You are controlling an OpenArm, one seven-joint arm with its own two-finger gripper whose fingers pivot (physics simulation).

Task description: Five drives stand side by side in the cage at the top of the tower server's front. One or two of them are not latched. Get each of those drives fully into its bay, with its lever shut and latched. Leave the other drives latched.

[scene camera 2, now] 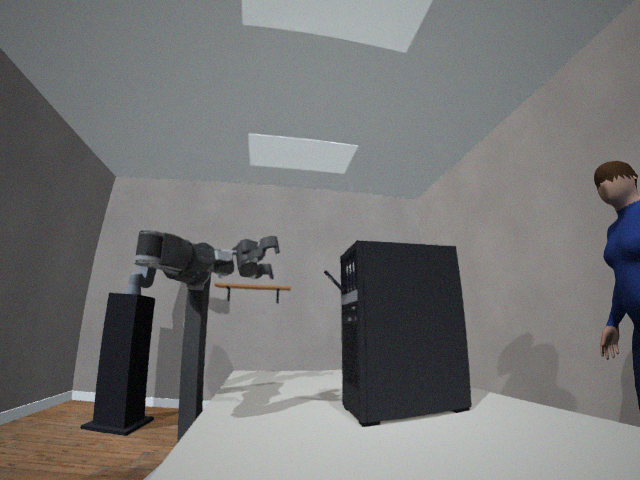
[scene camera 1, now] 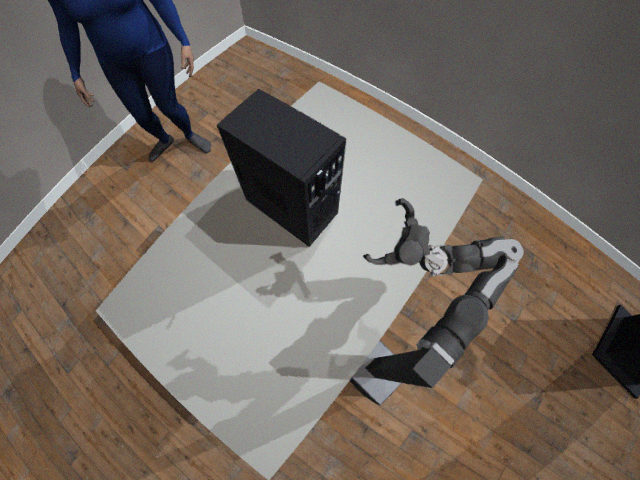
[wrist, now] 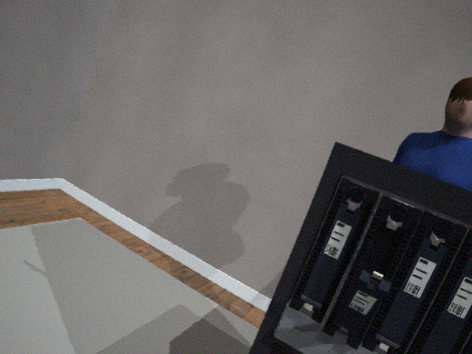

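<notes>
The black tower server stands upright on the pale table. In the wrist view, the second drive from the left has its lever swung out, with its free end towards the camera; this lever slants up and out of the front in scene camera 2. The leftmost drive, third drive and partly cut-off fourth drive have levers lying flat. The fifth drive is outside the wrist view. My gripper is open and empty, in front of the cage and apart from it.
The pale table top lies under the tower. A person in blue stands behind the tower. A black pedestal stands beyond my arm. A wooden shelf is on the wall.
</notes>
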